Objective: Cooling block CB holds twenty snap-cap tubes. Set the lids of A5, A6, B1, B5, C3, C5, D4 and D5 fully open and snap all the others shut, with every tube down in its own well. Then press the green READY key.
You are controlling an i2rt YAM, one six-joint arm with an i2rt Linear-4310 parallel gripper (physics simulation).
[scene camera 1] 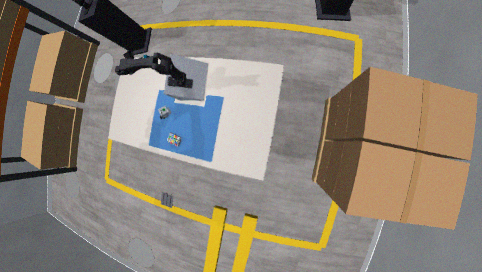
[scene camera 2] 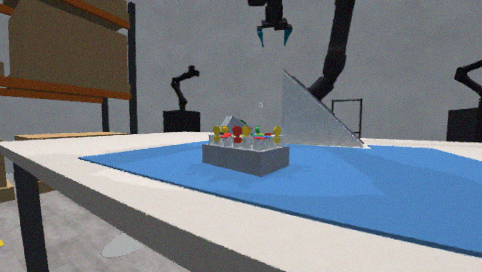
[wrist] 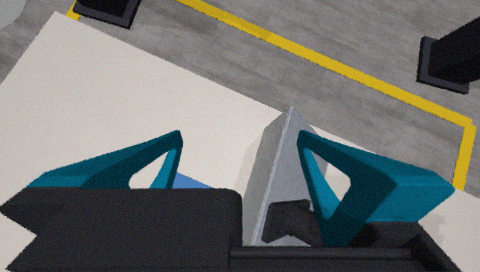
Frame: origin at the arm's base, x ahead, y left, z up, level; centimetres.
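Seen in the pictures: gripper, fingertip midpoint: [scene camera 2: 273, 46] [wrist: 239, 136]; arm's base, origin of the base link: [scene camera 1: 180, 82] [scene camera 2: 311, 97] [wrist: 288, 216].
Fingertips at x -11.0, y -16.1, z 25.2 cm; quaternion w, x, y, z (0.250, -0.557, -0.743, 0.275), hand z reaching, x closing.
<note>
Offsets run from my fingertips to a thing's top centre. Level surfaces: height alone.
The grey cooling block [scene camera 1: 174, 139] [scene camera 2: 232, 158] stands on the blue mat @[dz -41.0 cm] [scene camera 1: 200, 130] [scene camera 2: 340, 180] with clear tubes in its top. In scene camera 2 several yellow lids, a red lid @[dz -35.1, dx +58.9, dy +5.7 cm] [scene camera 2: 237, 134] and a green lid @[dz -35.3, dx +54.4, dy +7.2 cm] [scene camera 2: 258, 129] stand up, while some red lids lie low. Well labels are unreadable and the back rows are partly hidden. A small grey box @[dz -32.6, dx +32.0, dy -5.7 cm] [scene camera 1: 164, 112] [scene camera 2: 230, 121] with a green key sits behind the block. My gripper [scene camera 2: 273, 45] [wrist: 239, 136] is open and empty, high above the table behind the block. The block does not show in the wrist view.
A grey sloped wedge [scene camera 1: 195, 72] [scene camera 2: 315, 117] [wrist: 272, 160] carries the arm base and stands at the back of the white table @[dz -41.3 cm] [scene camera 1: 245, 120] [wrist: 150, 85]. Dark pedestals [scene camera 1: 115, 25] [wrist: 452, 60] and stacked cartons [scene camera 1: 395, 145] stand off the table.
</note>
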